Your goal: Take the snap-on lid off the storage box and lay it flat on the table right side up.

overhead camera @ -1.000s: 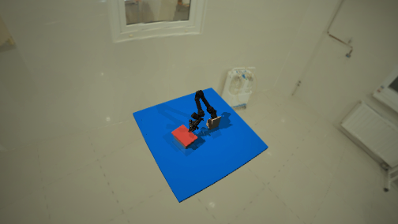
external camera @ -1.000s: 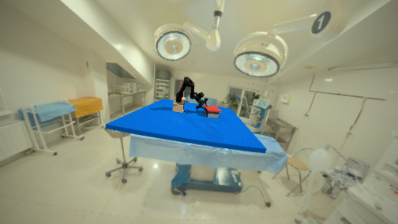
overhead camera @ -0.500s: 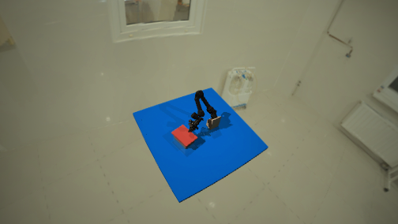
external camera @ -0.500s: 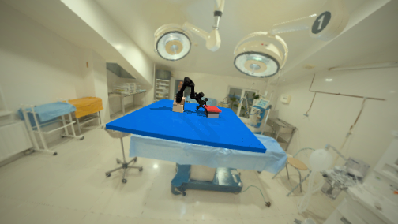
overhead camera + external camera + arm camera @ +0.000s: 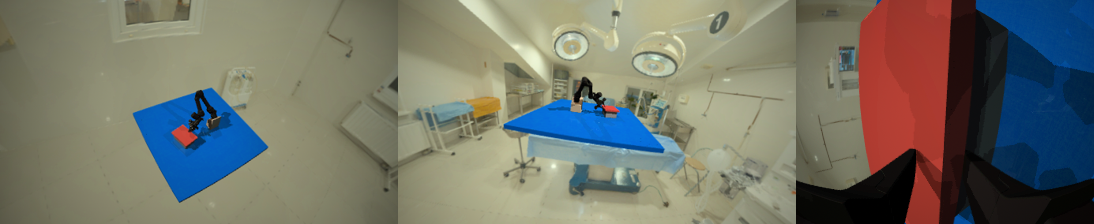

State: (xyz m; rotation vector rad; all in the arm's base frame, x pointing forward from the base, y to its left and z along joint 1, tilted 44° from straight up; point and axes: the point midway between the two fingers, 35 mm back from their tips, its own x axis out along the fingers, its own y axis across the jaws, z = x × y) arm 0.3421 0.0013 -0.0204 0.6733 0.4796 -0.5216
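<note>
Right now the lid is 70 mm ahead of my gripper tip, 20 mm to the left of it and 10 mm above it. The rest, counted from my gripper tip: storage box (70 mm ahead, 20 mm to the left, 40 mm below).
</note>
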